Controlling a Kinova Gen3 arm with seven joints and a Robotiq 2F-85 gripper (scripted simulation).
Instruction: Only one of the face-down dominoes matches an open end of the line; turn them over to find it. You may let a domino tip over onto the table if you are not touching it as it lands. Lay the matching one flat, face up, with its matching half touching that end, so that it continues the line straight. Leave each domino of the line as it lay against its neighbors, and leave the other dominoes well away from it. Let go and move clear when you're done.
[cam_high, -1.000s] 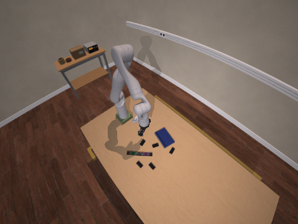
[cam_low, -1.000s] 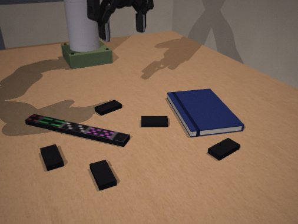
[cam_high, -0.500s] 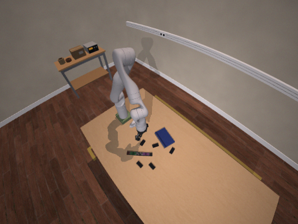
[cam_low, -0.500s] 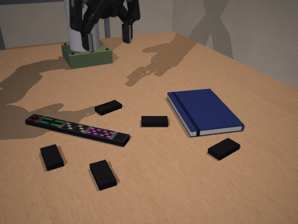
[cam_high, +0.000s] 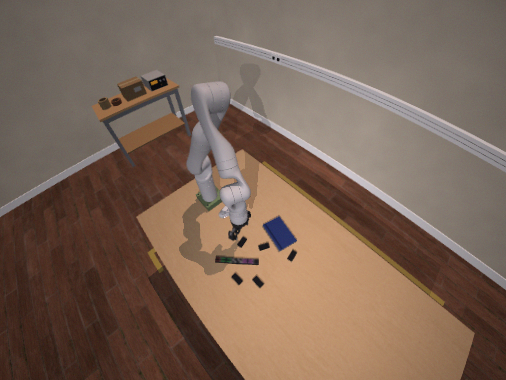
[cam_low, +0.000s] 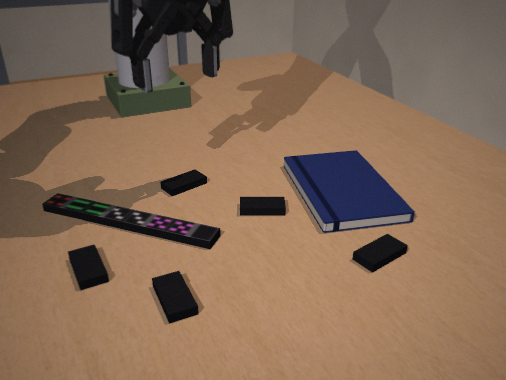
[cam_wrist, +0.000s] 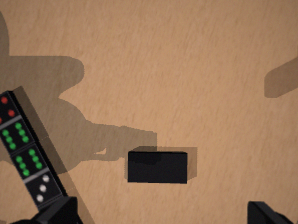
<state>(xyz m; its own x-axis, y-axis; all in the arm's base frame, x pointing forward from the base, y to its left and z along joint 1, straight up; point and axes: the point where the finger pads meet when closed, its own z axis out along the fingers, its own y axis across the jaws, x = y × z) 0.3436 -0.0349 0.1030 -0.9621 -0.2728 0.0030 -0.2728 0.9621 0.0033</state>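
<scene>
Now: the purple domino 14 cm below my hand. Round my hand: blue book: 10 cm ahead, 18 cm to the left, 14 cm below.
</scene>
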